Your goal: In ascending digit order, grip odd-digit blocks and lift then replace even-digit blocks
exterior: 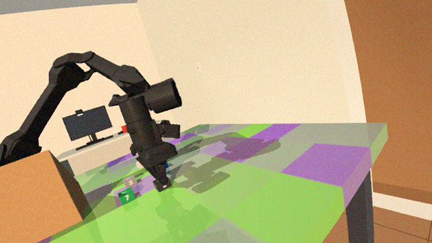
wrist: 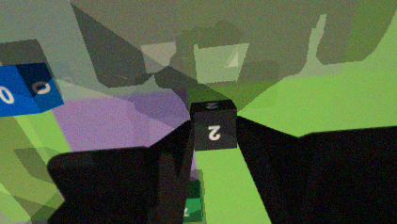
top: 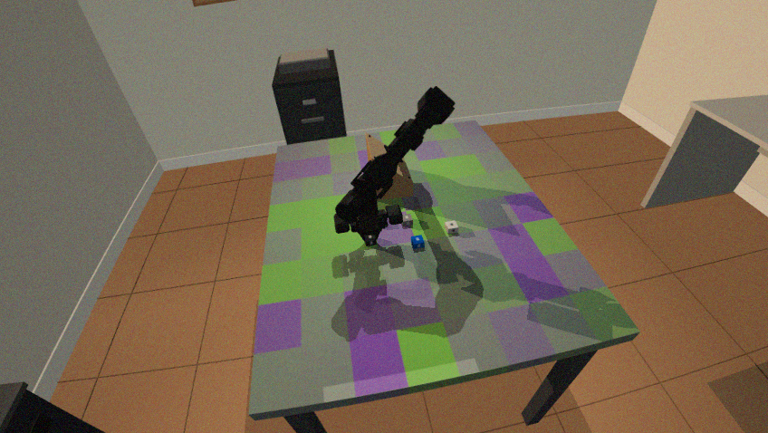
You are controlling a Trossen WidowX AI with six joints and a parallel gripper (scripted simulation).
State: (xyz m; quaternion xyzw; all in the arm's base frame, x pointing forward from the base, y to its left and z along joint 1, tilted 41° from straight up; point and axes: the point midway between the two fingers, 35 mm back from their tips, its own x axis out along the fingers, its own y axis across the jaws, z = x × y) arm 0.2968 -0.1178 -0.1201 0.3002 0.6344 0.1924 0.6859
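Right now the grey block is 40 mm behind my gripper tip and 130 mm to the left of it. Round my gripper tip: black block right at my gripper tip; blue block 60 mm ahead, 130 mm to the left; green block 80 mm behind, 40 mm to the left.
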